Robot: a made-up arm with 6 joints. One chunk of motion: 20 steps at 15 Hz.
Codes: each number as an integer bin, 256 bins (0 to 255) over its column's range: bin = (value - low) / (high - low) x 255, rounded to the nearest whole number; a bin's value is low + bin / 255 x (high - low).
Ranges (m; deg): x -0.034..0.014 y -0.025..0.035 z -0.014..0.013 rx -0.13..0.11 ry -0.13..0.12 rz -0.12..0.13
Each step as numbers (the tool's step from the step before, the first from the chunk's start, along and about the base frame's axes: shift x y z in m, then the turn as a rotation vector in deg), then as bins.
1 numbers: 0.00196 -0.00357 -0.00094 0.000 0.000 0.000
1 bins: 191 91 123 138 133 122
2 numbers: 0.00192 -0.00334 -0.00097 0.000 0.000 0.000
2 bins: 191 92 123 138 133 122
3 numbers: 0.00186 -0.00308 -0.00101 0.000 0.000 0.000
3 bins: 191 93 123 138 133 122
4 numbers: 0.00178 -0.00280 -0.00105 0.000 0.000 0.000
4 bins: 190 94 122 138 133 122
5 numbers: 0.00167 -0.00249 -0.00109 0.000 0.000 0.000
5 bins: 189 96 122 138 133 122
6 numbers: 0.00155 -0.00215 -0.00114 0.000 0.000 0.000
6 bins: 189 97 121 138 133 122
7 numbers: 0.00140 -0.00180 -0.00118 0.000 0.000 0.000
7 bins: 188 99 121 138 133 122
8 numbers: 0.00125 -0.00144 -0.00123 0.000 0.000 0.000
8 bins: 187 100 121 138 133 122
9 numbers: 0.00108 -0.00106 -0.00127 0.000 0.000 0.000
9 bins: 186 102 120 138 133 122
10 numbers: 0.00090 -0.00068 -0.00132 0.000 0.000 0.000
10 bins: 185 103 120 138 133 122
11 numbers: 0.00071 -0.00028 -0.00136 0.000 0.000 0.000
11 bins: 184 105 119 138 133 122
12 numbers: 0.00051 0.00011 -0.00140 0.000 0.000 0.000
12 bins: 183 107 119 138 133 122
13 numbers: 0.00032 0.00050 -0.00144 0.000 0.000 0.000
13 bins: 182 108 119 138 133 122
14 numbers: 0.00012 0.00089 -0.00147 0.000 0.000 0.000
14 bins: 181 110 118 138 133 122
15 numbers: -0.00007 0.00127 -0.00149 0.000 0.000 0.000
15 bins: 180 112 118 138 133 122
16 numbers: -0.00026 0.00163 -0.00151 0.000 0.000 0.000
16 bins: 179 113 118 138 133 122
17 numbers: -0.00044 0.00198 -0.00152 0.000 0.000 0.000
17 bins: 178 115 118 138 133 122
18 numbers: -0.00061 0.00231 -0.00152 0.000 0.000 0.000
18 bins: 177 116 118 138 133 122
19 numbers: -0.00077 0.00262 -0.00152 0.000 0.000 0.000
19 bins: 177 117 118 138 133 122
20 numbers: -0.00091 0.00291 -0.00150 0.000 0.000 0.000
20 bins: 176 119 118 138 133 122
